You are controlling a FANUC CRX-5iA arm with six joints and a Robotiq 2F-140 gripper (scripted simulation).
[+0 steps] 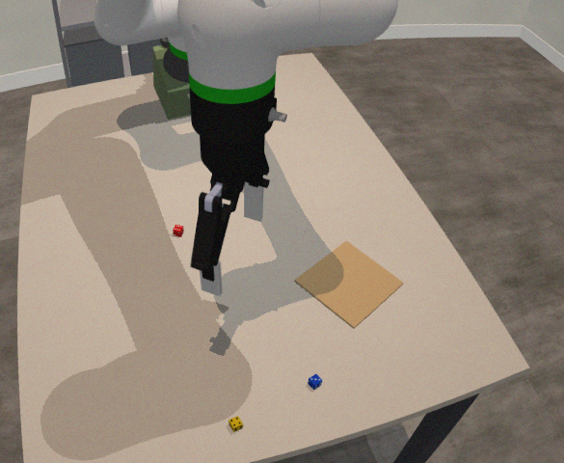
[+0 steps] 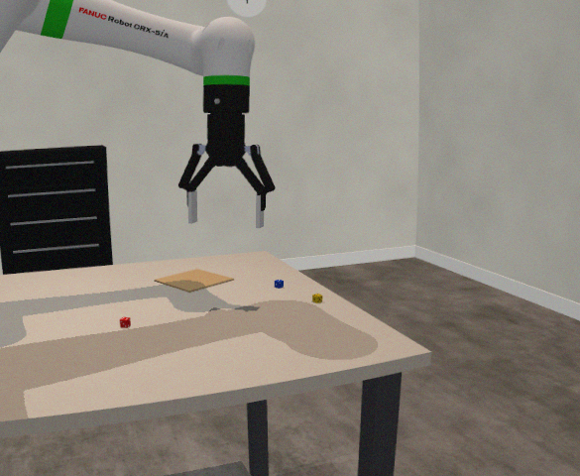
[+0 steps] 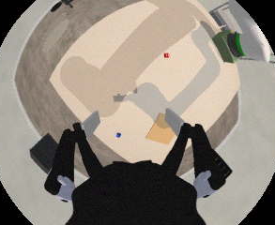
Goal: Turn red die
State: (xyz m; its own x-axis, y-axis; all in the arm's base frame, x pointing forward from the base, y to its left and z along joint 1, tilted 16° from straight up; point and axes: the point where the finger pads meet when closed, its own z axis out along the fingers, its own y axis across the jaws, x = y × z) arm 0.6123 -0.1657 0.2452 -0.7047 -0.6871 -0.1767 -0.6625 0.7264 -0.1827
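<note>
The red die lies 23 cm behind my hand, 17 cm below it and 2 cm to the right of it. The rest, counted from my hand: tan mat 22 cm to the left, 18 cm below, 1 cm ahead; blue die 17 cm below, 16 cm ahead, 6 cm to the left; yellow die 17 cm below, 17 cm ahead, 8 cm to the right.
</note>
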